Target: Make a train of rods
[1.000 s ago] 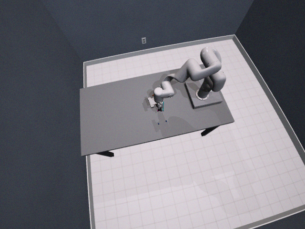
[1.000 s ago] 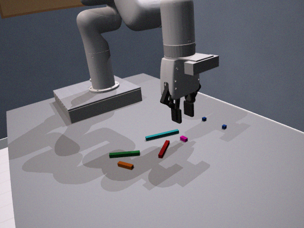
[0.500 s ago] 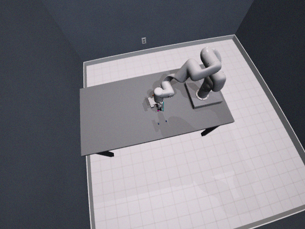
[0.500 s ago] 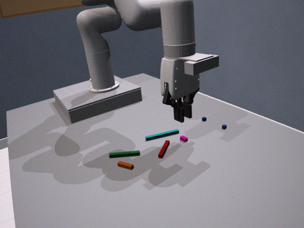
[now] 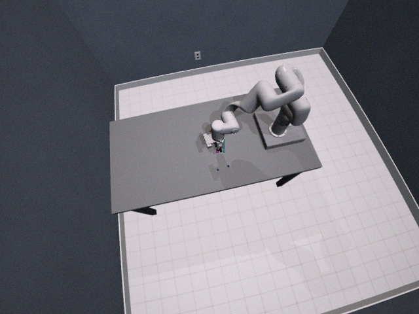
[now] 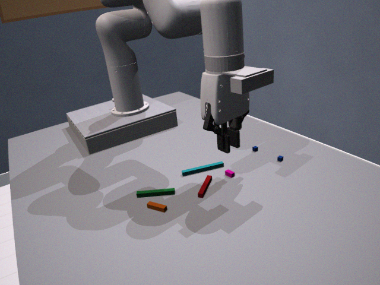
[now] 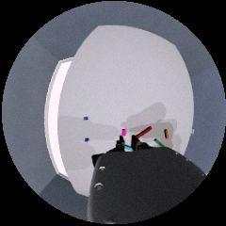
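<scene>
The magenta rod lies 80 mm below my hand. From my hand the other things lie so: green rod 70 mm behind, 150 mm to the right, 80 mm below; then red rod 10 mm behind, 70 mm to the right, 80 mm below; then turquoise rod 60 mm behind, 20 mm to the right, 80 mm below.
</scene>
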